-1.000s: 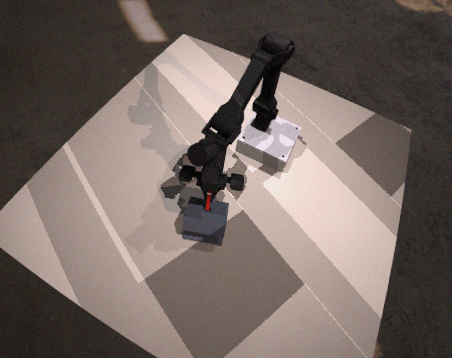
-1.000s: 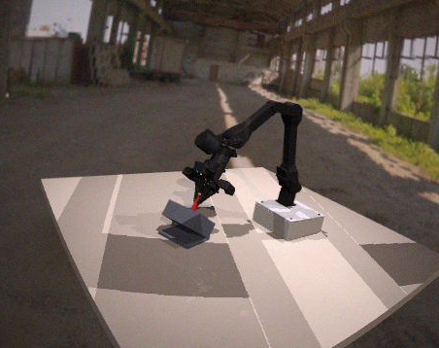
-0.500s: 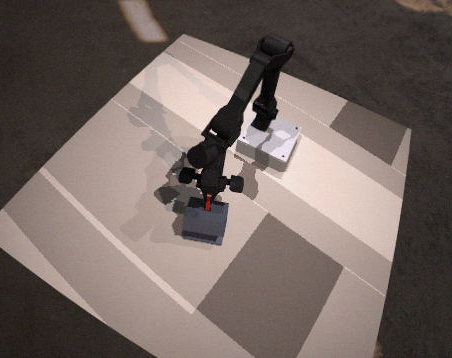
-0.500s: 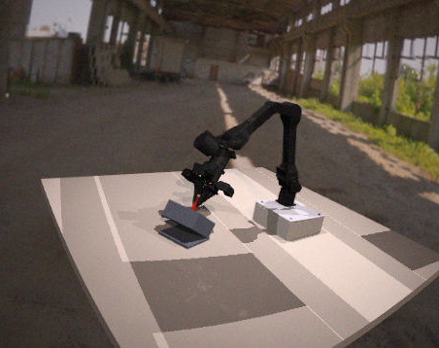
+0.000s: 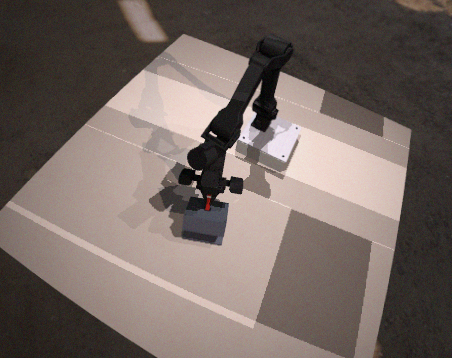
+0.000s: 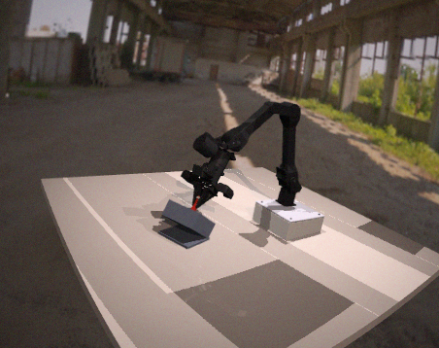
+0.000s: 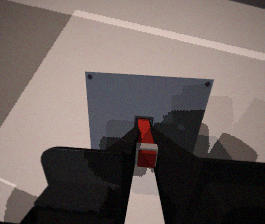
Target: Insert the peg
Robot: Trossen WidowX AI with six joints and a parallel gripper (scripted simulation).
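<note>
The red peg lies 1 cm behind my gripper tip and 1 cm above it. From my gripper tip the other things lie so: sloped grey panel: 2 cm ahead, 1 cm to the left, 4 cm below.
</note>
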